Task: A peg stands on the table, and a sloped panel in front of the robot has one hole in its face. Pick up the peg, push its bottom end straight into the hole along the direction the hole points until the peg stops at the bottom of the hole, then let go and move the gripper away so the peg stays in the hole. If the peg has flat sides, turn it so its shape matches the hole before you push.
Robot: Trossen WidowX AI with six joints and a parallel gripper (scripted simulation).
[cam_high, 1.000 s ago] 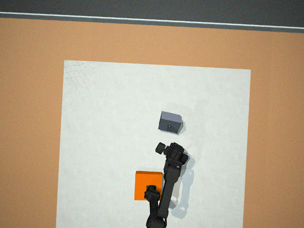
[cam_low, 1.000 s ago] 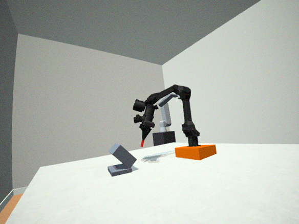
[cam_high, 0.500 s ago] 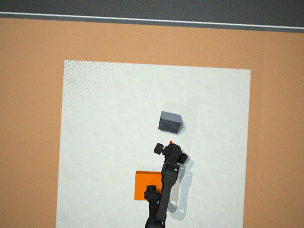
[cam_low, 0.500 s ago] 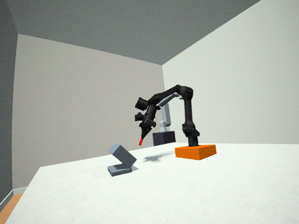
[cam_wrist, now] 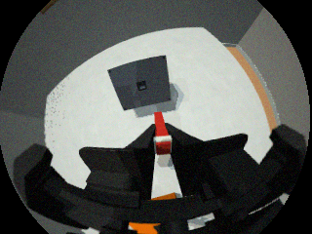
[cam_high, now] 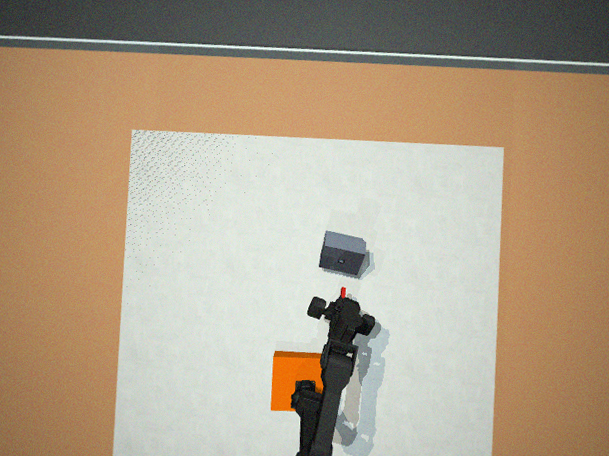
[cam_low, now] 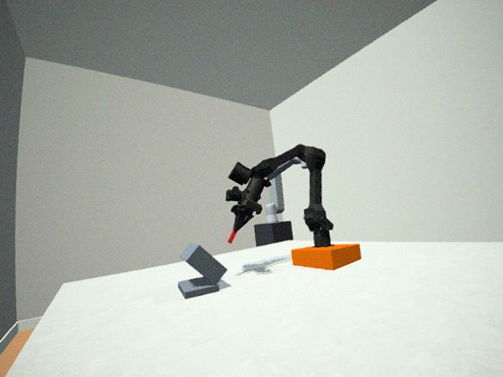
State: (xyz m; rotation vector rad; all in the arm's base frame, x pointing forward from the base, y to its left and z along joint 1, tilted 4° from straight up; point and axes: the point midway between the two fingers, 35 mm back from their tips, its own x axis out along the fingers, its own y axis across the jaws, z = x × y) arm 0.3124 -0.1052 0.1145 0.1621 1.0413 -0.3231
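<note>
The grey sloped panel is 120 mm ahead of my gripper tip, 10 mm to the right of it and 80 mm below it. From my gripper tip the other things lie so: red peg (10 mm behind, 10 mm above).
</note>
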